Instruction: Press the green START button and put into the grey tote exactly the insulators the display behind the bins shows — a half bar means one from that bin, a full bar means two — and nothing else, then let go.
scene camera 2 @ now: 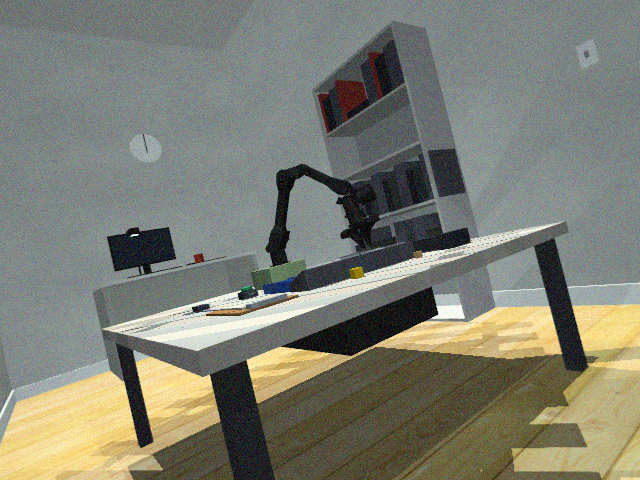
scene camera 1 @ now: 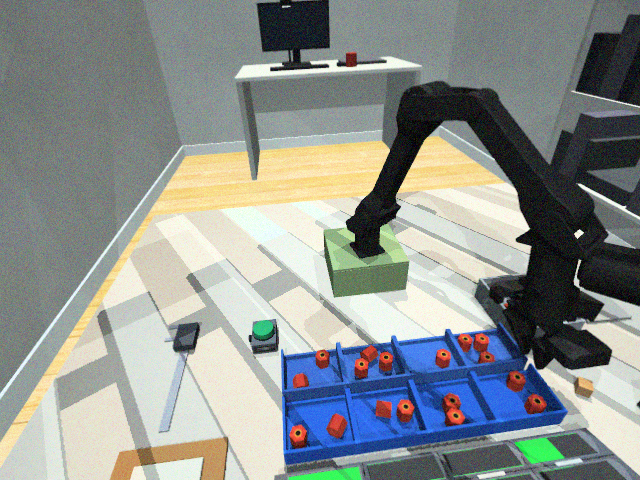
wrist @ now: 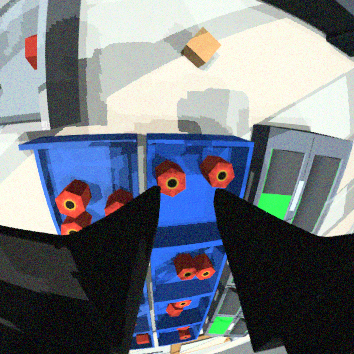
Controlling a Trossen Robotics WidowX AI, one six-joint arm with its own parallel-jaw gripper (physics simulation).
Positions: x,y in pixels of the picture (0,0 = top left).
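My gripper appears in scene camera 2 [367,247], and also in scene camera 1 and the wrist view. On my gripper, [scene camera 1: 523,328] and [wrist: 136,283] are the same spot. On a display, [scene camera 1: 605,453] and [wrist: 308,144] are the same spot.
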